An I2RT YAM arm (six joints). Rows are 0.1 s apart.
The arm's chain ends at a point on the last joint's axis. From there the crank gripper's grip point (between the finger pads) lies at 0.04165 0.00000 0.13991 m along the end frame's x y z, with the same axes.
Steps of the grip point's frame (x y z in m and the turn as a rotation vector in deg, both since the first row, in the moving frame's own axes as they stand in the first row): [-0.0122, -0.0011, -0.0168, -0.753, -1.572, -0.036]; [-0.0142, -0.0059, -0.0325, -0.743, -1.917, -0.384]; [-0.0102, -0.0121, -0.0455, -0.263, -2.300, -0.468]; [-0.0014, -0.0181, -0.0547, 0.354, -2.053, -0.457]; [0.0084, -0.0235, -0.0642, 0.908, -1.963, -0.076]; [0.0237, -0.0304, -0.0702, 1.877, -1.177, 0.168]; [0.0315, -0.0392, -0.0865, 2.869, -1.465, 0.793]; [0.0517, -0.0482, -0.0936, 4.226, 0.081, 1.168]
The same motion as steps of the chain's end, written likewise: [-0.0083, -0.0029, -0.0179, -0.753, -1.572, -0.036]; [-0.0095, -0.0075, -0.0338, -0.743, -1.917, -0.384]; [-0.0046, -0.0124, -0.0471, -0.263, -2.300, -0.468]; [0.0036, -0.0169, -0.0561, 0.354, -2.053, -0.457]; [0.0132, -0.0212, -0.0655, 0.908, -1.963, -0.076]; [0.0266, -0.0259, -0.0710, 1.877, -1.177, 0.168]; [0.0350, -0.0327, -0.0874, 2.869, -1.465, 0.793]; [0.0514, -0.0387, -0.0932, 4.226, 0.081, 1.168]
